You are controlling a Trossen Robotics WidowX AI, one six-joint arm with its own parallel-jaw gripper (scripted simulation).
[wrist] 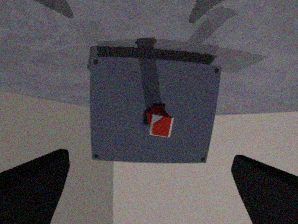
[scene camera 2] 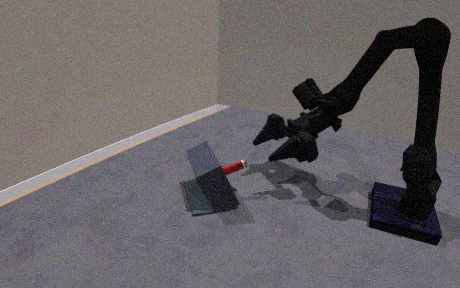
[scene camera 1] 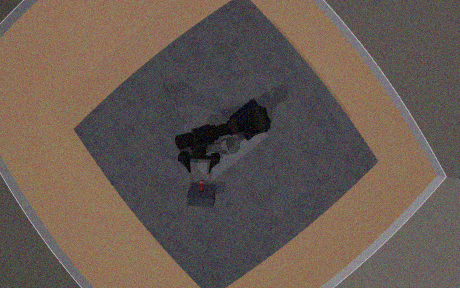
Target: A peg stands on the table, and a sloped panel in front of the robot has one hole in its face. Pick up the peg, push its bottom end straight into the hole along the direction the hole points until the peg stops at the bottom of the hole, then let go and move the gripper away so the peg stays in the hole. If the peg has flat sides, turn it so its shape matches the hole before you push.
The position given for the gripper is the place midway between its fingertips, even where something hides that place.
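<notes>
Open and holding nothing, the gripper (scene camera 2: 260, 151) can be seen in the wrist view too, where the gripper (wrist: 154, 163) is visible.
</notes>
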